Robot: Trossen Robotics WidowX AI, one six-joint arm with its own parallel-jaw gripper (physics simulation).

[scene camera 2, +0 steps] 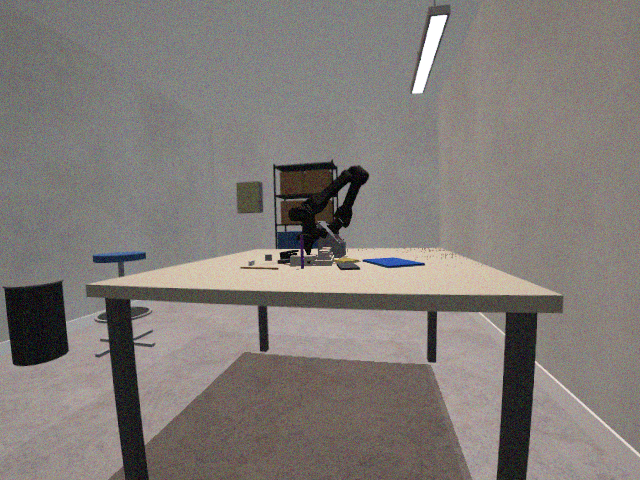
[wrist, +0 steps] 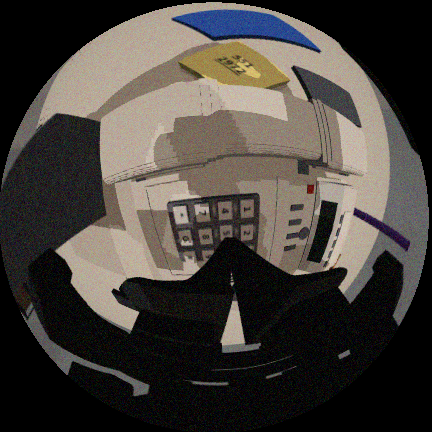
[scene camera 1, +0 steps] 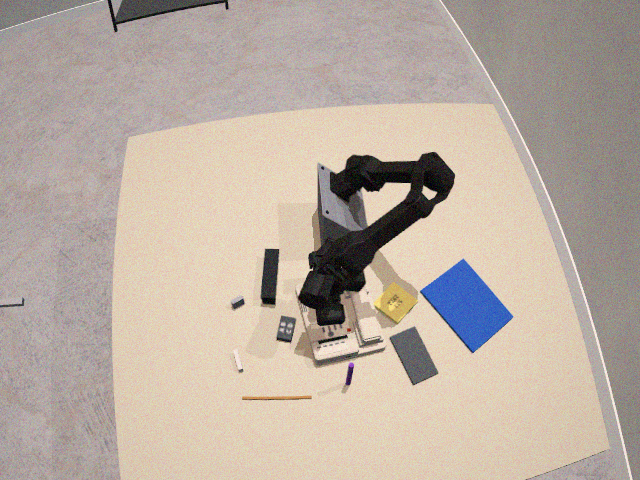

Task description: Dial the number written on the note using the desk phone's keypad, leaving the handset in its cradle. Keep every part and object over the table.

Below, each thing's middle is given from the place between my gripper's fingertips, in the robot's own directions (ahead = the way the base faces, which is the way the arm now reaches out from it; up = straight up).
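My gripper: 1 cm past the keypad (wrist: 212,200), 1 cm to the right of it. Counted from my hand: desk phone (scene camera 1: 332,343), 3 cm ahead, 4 cm to the left, 1 cm below; handset (scene camera 1: 366,323), 1 cm ahead, 9 cm to the left, 1 cm above; blue folder (scene camera 1: 465,302), 37 cm to the left, 2 cm below.
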